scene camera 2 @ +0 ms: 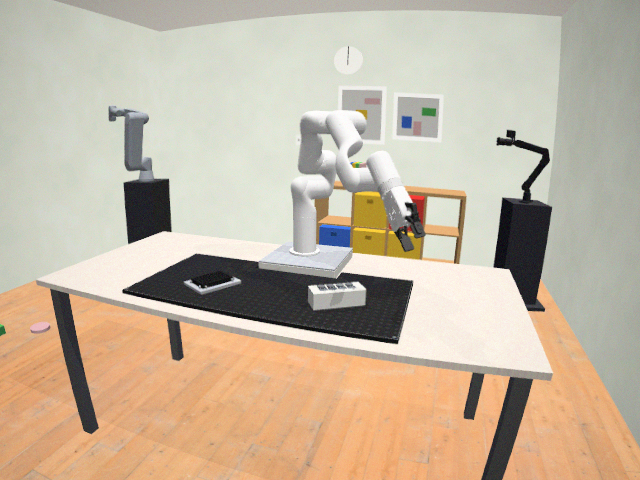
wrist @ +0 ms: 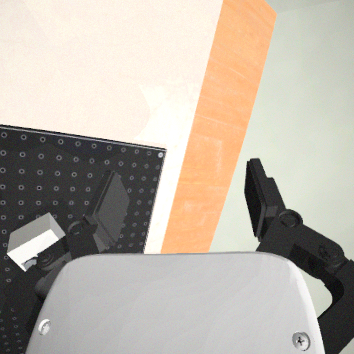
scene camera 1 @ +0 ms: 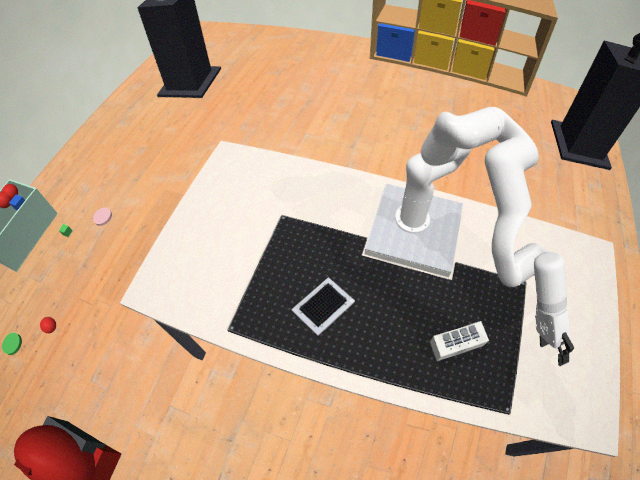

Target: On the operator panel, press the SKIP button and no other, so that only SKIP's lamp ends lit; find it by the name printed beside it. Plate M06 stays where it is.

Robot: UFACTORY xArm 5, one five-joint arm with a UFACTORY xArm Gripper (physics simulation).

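Frame: origin at the arm's base, x right, y ahead, z up, level; centimetres.
Where they show: gripper, fingertip midpoint: [scene camera 2: 415,244] [wrist: 181,179] [scene camera 1: 554,354]; arm's base, link origin: [scene camera 2: 304,252] [scene camera 1: 412,218].
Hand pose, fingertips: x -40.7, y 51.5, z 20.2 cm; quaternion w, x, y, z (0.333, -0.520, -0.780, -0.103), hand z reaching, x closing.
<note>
Each offset is from my fingertips to the top centre of the thing. "spot": to the spot under its first point. Level surfaces: height alone.
The operator panel {dx +21.9, dy -8.1, dz -17.3 cm} [scene camera 1: 461,351] [scene camera 2: 337,298] [wrist: 36,245] is a white box with a row of several grey buttons on top, at the right of the black mat. Its printed names and lamp states are too small to read, so I cannot tell which button is SKIP. A light-framed plate with a black grid {spot: dx +70.4, dy -7.8, dz -21.8 cm} [scene camera 1: 305,320] [scene camera 2: 194,287], apparently M06, lies flat on the mat's left part; its label is not legible. My gripper [scene camera 1: 566,352] [scene camera 2: 415,241] [wrist: 181,179] is open and empty, in the air to the right of the panel and well above the table.
The black dotted mat {dz -22.9 cm} [scene camera 1: 392,372] [scene camera 2: 258,304] [wrist: 30,160] lies on the pale table {dz -24.2 cm} [scene camera 1: 170,258] [scene camera 2: 465,320] [wrist: 100,60]. The grey base block [scene camera 1: 377,227] [scene camera 2: 276,266] of my arm stands at the mat's back edge.
</note>
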